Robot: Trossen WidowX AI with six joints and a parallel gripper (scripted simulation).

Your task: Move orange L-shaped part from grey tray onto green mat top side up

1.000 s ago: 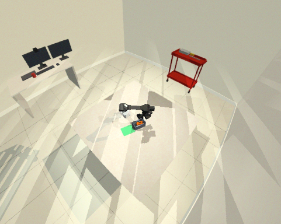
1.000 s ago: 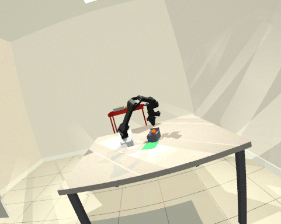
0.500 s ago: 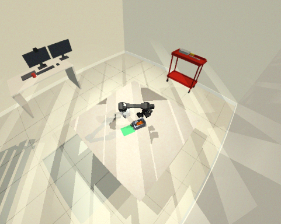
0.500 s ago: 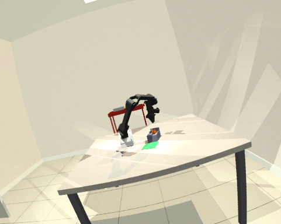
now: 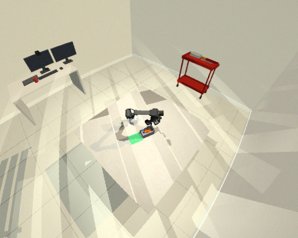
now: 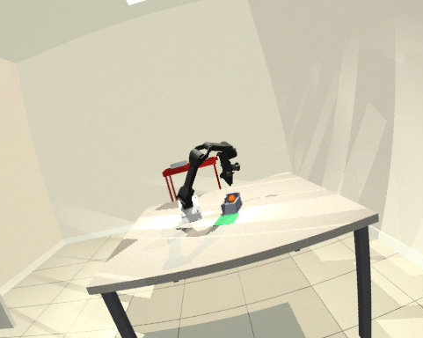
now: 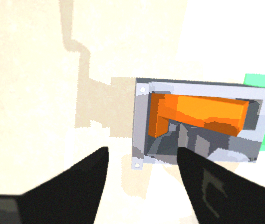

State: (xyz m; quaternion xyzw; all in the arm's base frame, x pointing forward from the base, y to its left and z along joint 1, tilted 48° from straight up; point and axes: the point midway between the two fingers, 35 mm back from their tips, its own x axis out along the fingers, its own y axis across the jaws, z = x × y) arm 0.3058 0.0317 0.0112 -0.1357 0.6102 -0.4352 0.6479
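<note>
Now: gripper tip 10 cm above the orange L-shaped part, 4 cm to the left of it and 2 cm past it. Also, from my gripper tip: green mat 20 cm to the right, 16 cm below, 10 cm behind.
</note>
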